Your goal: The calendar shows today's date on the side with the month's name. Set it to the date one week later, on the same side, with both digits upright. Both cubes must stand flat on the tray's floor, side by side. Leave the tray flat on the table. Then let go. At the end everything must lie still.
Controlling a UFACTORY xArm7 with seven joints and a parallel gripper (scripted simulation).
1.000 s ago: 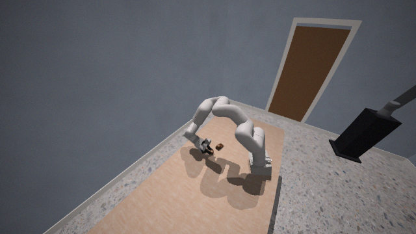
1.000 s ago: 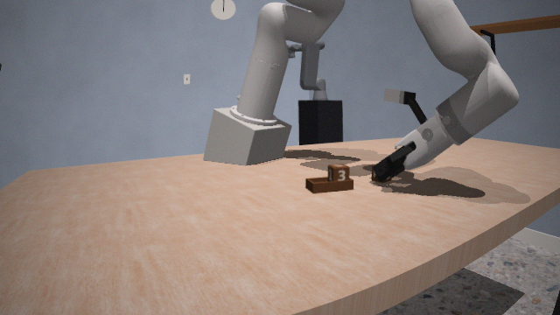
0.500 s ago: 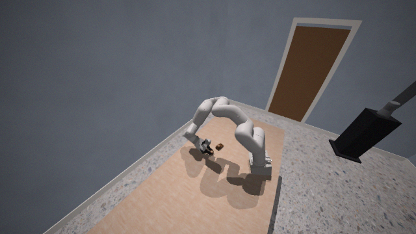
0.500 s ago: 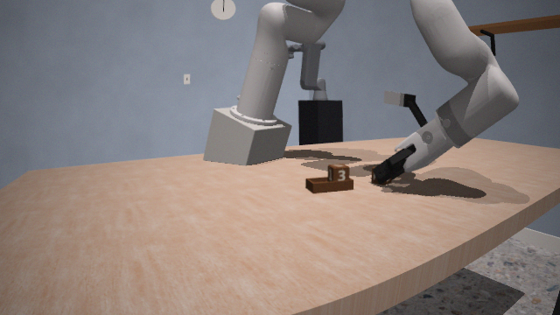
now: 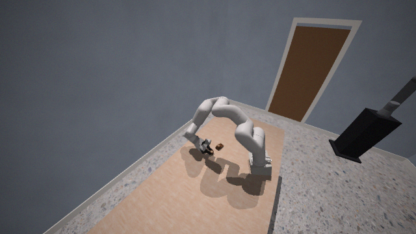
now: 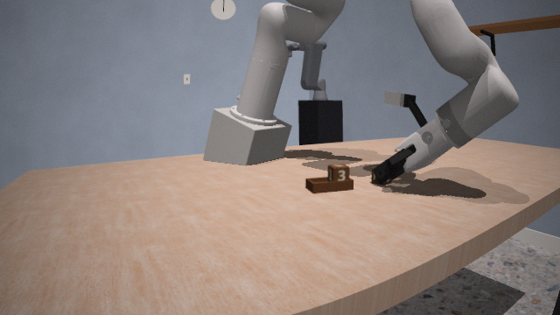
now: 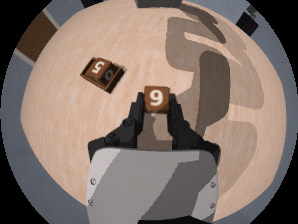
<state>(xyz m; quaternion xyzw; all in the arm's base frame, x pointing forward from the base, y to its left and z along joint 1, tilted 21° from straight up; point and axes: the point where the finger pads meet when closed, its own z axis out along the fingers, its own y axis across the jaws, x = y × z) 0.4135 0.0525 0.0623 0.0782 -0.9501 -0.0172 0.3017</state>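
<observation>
The cube is 2 cm behind my hand and 1 cm below it. Round my hand: brown wooden tray (10 cm to the right, 5 cm behind, 2 cm below).
</observation>
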